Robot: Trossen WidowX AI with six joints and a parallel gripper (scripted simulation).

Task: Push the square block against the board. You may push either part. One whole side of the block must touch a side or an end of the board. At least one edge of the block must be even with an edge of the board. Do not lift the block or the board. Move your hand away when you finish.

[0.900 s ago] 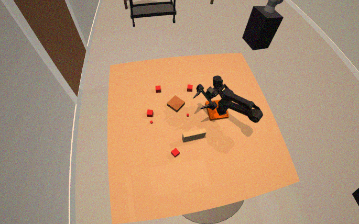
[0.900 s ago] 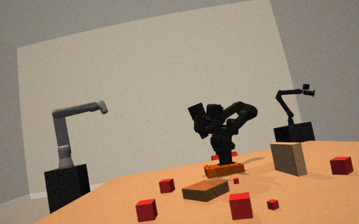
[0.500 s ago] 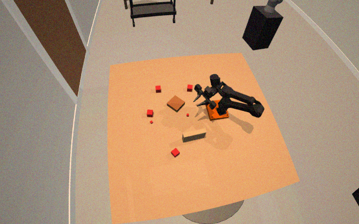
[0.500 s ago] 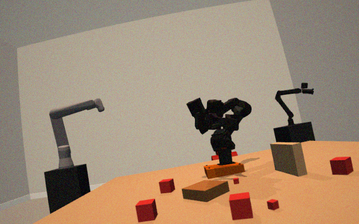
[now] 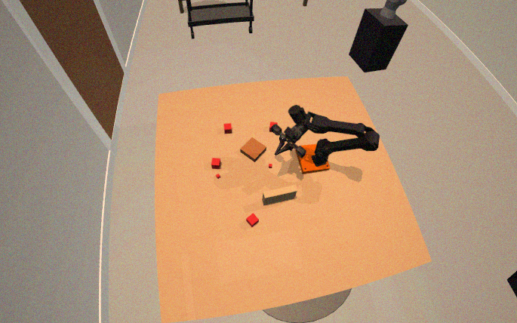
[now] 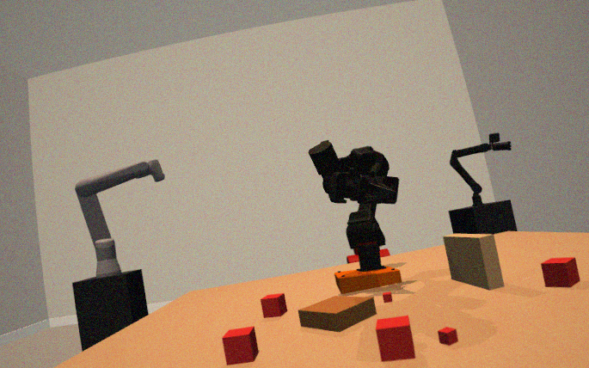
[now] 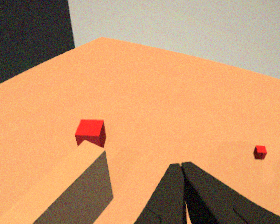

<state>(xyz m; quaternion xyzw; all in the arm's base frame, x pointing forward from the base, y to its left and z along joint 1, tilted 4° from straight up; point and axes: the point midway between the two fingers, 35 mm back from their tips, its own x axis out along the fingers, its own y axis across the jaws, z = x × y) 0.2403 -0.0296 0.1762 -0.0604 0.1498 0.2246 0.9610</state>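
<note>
Now: the pale tan board 1 cm ahead of my gripper tip, 13 cm to the left of it and 16 cm below it. The rest, counted from my gripper tip: brown square block (4 cm ahead, 17 cm to the right, 19 cm below).
</note>
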